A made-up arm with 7 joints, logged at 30 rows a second.
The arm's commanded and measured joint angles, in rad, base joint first. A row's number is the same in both.
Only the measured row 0 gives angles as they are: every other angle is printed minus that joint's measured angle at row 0.
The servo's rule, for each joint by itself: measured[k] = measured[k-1] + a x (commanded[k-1-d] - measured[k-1]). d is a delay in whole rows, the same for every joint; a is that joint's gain. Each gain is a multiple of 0.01, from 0.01 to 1. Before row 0 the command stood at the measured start. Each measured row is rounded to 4 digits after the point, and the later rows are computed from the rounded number. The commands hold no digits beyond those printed.
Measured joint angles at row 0:
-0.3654, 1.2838, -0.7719, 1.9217, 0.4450, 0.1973, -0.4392
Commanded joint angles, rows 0 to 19:
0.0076, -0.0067, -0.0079, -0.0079, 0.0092, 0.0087, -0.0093
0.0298, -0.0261, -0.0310, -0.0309, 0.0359, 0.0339, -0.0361
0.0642, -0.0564, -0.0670, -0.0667, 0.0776, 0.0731, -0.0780
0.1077, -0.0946, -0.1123, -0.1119, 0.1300, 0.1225, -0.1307
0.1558, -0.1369, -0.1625, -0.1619, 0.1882, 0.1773, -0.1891
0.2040, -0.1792, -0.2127, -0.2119, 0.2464, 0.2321, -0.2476
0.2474, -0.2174, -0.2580, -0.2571, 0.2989, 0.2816, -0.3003
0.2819, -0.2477, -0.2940, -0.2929, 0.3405, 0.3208, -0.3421
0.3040, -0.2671, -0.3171, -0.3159, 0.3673, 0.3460, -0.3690
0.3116, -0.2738, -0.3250, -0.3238, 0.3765, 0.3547, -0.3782
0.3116, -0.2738, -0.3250, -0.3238, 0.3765, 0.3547, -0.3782
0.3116, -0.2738, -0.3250, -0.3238, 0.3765, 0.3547, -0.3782
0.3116, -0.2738, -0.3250, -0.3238, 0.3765, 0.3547, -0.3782
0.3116, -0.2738, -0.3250, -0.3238, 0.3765, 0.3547, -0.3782
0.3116, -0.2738, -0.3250, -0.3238, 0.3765, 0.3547, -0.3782
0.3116, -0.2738, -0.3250, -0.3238, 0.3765, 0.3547, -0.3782
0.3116, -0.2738, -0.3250, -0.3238, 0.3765, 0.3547, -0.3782
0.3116, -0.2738, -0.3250, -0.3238, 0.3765, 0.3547, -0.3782
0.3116, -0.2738, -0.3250, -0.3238, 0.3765, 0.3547, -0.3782
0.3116, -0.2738, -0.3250, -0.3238, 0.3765, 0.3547, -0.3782
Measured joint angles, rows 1 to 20:
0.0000, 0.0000, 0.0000, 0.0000, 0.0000, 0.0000, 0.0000
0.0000, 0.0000, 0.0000, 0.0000, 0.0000, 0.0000, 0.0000
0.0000, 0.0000, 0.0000, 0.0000, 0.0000, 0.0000, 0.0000
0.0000, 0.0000, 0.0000, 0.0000, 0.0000, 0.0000, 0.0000
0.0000, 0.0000, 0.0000, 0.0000, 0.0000, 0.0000, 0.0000
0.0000, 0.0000, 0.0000, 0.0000, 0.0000, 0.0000, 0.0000
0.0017, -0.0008, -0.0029, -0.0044, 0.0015, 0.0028, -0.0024
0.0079, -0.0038, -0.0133, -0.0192, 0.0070, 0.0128, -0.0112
0.0203, -0.0101, -0.0332, -0.0458, 0.0183, 0.0321, -0.0286
0.0395, -0.0202, -0.0625, -0.0828, 0.0362, 0.0610, -0.0551
0.0651, -0.0342, -0.0995, -0.1271, 0.0605, 0.0982, -0.0899
0.0957, -0.0516, -0.1414, -0.1746, 0.0902, 0.1410, -0.1309
0.1291, -0.0715, -0.1845, -0.2208, 0.1236, 0.1860, -0.1749
0.1627, -0.0926, -0.2250, -0.2612, 0.1583, 0.2291, -0.2184
0.1938, -0.1135, -0.2591, -0.2918, 0.1917, 0.2665, -0.2576
0.2197, -0.1327, -0.2835, -0.3097, 0.2213, 0.2947, -0.2890
0.2399, -0.1496, -0.2989, -0.3176, 0.2461, 0.3139, -0.3122
0.2557, -0.1645, -0.3086, -0.3211, 0.2670, 0.3270, -0.3294
0.2680, -0.1776, -0.3147, -0.3226, 0.2845, 0.3359, -0.3421
0.2776, -0.1891, -0.3185, -0.3233, 0.2992, 0.3419, -0.3515
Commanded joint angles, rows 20 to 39:
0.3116, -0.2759, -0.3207, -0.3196, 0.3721, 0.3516, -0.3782
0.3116, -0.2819, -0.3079, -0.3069, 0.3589, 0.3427, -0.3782
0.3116, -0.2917, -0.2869, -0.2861, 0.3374, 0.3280, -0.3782
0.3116, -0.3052, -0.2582, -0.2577, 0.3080, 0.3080, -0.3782
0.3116, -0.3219, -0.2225, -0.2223, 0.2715, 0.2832, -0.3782
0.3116, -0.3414, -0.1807, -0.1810, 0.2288, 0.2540, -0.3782
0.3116, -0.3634, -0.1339, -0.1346, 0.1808, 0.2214, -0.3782
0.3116, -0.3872, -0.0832, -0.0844, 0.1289, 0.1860, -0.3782
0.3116, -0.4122, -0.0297, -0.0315, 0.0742, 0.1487, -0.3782
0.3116, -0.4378, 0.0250, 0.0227, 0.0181, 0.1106, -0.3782
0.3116, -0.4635, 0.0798, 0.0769, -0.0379, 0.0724, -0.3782
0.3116, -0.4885, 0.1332, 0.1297, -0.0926, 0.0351, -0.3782
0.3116, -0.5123, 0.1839, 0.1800, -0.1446, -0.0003, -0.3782
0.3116, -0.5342, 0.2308, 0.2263, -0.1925, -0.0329, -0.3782
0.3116, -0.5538, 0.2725, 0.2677, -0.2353, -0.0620, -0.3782
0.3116, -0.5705, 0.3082, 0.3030, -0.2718, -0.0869, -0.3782
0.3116, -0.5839, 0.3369, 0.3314, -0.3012, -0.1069, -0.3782
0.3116, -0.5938, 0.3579, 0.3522, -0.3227, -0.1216, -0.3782
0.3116, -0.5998, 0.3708, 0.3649, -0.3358, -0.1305, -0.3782
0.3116, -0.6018, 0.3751, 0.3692, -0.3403, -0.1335, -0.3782
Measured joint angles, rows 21 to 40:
0.2851, -0.1993, -0.3209, -0.3236, 0.3116, 0.3460, -0.3584
0.2909, -0.2082, -0.3224, -0.3237, 0.3220, 0.3488, -0.3635
0.2955, -0.2161, -0.3234, -0.3238, 0.3307, 0.3507, -0.3673
0.2990, -0.2230, -0.3240, -0.3238, 0.3380, 0.3520, -0.3701
0.3018, -0.2291, -0.3244, -0.3238, 0.3442, 0.3529, -0.3722
0.3040, -0.2345, -0.3246, -0.3238, 0.3494, 0.3535, -0.3738
0.3057, -0.2395, -0.3232, -0.3214, 0.3530, 0.3529, -0.3749
0.3070, -0.2446, -0.3175, -0.3133, 0.3539, 0.3496, -0.3758
0.3080, -0.2503, -0.3062, -0.2981, 0.3513, 0.3427, -0.3764
0.3088, -0.2569, -0.2884, -0.2755, 0.3444, 0.3316, -0.3769
0.3094, -0.2647, -0.2640, -0.2457, 0.3327, 0.3161, -0.3772
0.3099, -0.2739, -0.2332, -0.2095, 0.3161, 0.2962, -0.3775
0.3103, -0.2846, -0.1965, -0.1676, 0.2945, 0.2723, -0.3777
0.3106, -0.2969, -0.1546, -0.1210, 0.2680, 0.2447, -0.3778
0.3108, -0.3107, -0.1084, -0.0709, 0.2370, 0.2140, -0.3779
0.3110, -0.3260, -0.0590, -0.0185, 0.2020, 0.1809, -0.3780
0.3111, -0.3425, -0.0076, 0.0349, 0.1636, 0.1462, -0.3781
0.3112, -0.3600, 0.0445, 0.0880, 0.1226, 0.1106, -0.3781
0.3113, -0.3783, 0.0961, 0.1395, 0.0798, 0.0751, -0.3781
0.3114, -0.3970, 0.1459, 0.1881, 0.0362, 0.0405, -0.3781

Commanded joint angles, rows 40 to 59:
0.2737, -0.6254, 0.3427, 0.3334, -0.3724, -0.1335, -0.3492
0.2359, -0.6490, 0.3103, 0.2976, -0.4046, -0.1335, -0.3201
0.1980, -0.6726, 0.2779, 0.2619, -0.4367, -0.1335, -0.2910
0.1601, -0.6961, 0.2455, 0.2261, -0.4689, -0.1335, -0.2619
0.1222, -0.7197, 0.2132, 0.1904, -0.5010, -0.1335, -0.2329
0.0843, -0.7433, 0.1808, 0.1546, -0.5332, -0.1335, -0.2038
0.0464, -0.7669, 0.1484, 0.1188, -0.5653, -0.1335, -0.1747
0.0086, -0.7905, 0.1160, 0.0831, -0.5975, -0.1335, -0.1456
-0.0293, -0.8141, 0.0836, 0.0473, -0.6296, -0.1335, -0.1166
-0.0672, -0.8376, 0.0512, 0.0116, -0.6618, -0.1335, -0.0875
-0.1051, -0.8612, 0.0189, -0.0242, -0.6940, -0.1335, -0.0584
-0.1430, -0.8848, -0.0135, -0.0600, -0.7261, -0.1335, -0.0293
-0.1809, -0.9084, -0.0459, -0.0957, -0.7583, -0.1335, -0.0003
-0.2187, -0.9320, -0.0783, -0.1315, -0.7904, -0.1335, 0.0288
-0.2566, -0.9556, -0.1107, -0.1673, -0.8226, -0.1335, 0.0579
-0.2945, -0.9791, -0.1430, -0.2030, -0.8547, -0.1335, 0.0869
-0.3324, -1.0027, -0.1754, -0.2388, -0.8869, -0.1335, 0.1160
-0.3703, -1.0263, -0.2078, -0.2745, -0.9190, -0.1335, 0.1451
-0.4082, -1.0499, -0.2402, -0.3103, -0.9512, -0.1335, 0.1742
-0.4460, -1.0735, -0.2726, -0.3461, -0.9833, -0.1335, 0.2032
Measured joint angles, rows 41 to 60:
0.3114, -0.4158, 0.1927, 0.2327, -0.0072, 0.0077, -0.3781
0.3114, -0.4344, 0.2354, 0.2721, -0.0495, -0.0226, -0.3781
0.3114, -0.4523, 0.2730, 0.3053, -0.0898, -0.0496, -0.3781
0.3114, -0.4693, 0.3044, 0.3316, -0.1271, -0.0726, -0.3781
0.3114, -0.4850, 0.3290, 0.3502, -0.1605, -0.0911, -0.3781
0.3114, -0.4990, 0.3461, 0.3608, -0.1893, -0.1047, -0.3781
0.3031, -0.5142, 0.3448, 0.3455, -0.2186, -0.1139, -0.3706
0.2883, -0.5304, 0.3320, 0.3187, -0.2484, -0.1202, -0.3575
0.2684, -0.5475, 0.3120, 0.2869, -0.2785, -0.1245, -0.3402
0.2446, -0.5653, 0.2874, 0.2529, -0.3090, -0.1274, -0.3198
0.2177, -0.5838, 0.2599, 0.2179, -0.3397, -0.1294, -0.2972
0.1884, -0.6029, 0.2306, 0.1825, -0.3707, -0.1307, -0.2729
0.1572, -0.6226, 0.2002, 0.1468, -0.4018, -0.1316, -0.2474
0.1245, -0.6427, 0.1690, 0.1111, -0.4331, -0.1322, -0.2209
0.0907, -0.6633, 0.1374, 0.0754, -0.4645, -0.1326, -0.1938
0.0560, -0.6842, 0.1055, 0.0397, -0.4961, -0.1329, -0.1662
0.0206, -0.7054, 0.0735, 0.0039, -0.5278, -0.1331, -0.1382
-0.0154, -0.7269, 0.0413, -0.0319, -0.5595, -0.1332, -0.1099
-0.0518, -0.7487, 0.0090, -0.0676, -0.5913, -0.1333, -0.0814
-0.0885, -0.7707, -0.0233, -0.1034, -0.6232, -0.1334, -0.0527

